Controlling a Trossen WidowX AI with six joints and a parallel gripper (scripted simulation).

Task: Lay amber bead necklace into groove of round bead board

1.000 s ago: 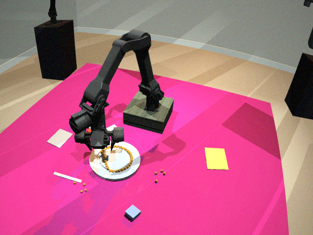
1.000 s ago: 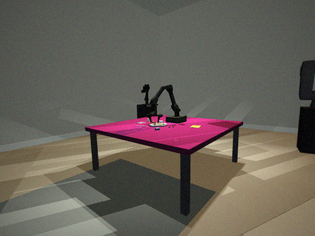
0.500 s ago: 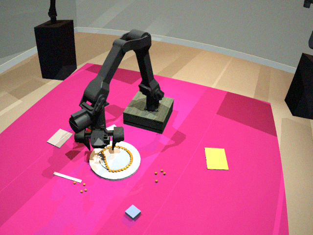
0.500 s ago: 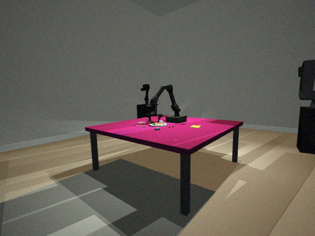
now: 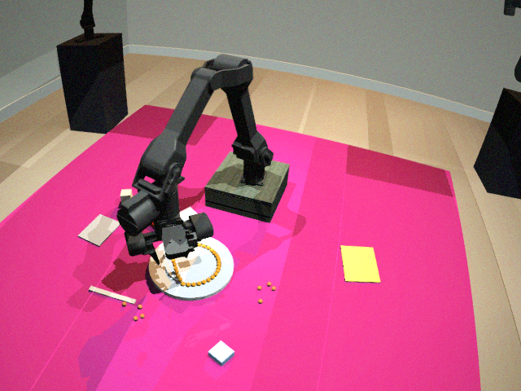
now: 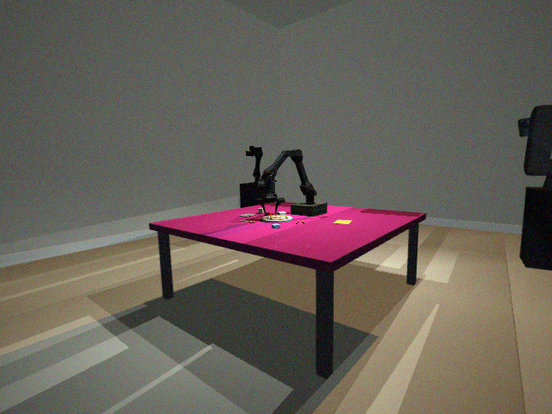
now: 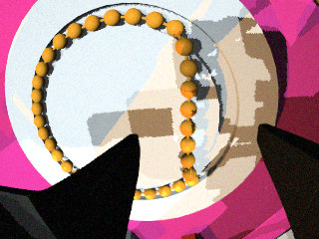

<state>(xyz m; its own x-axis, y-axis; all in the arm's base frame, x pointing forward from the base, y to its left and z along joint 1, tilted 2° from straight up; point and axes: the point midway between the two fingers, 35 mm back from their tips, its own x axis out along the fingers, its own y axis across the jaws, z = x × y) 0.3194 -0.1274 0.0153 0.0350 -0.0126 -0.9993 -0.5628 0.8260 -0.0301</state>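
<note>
The round bead board is 2 cm behind my gripper tip, 4 cm to the left of it and 3 cm below it. From my gripper tip the other things lie so: white block: 18 cm behind, 2 cm to the right, 3 cm below; red-handled tool: 16 cm behind, 11 cm to the right, 3 cm below; white strip: 11 cm ahead, 11 cm to the right, 4 cm below.
</note>
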